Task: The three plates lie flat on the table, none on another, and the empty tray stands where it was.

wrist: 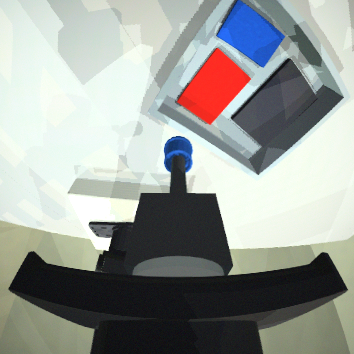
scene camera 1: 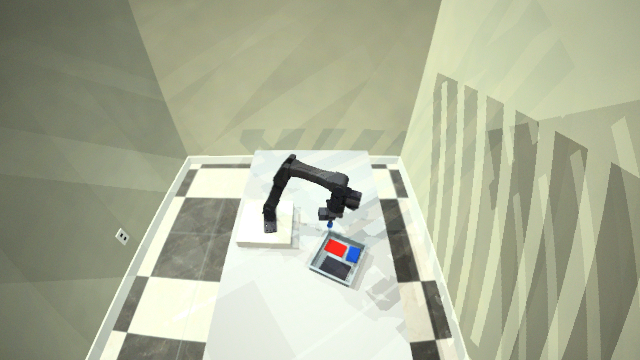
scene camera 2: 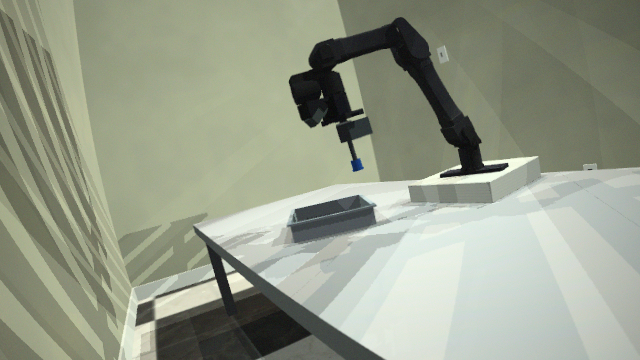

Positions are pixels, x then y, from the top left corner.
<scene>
my suction cup: holds nothing
a black plate [wrist: 285,94]: on a grey tray [scene camera 2: 361,214]
a blue plate [wrist: 253,35]: on the grey tray
a red plate [wrist: 219,79]: on the grey tray
</scene>
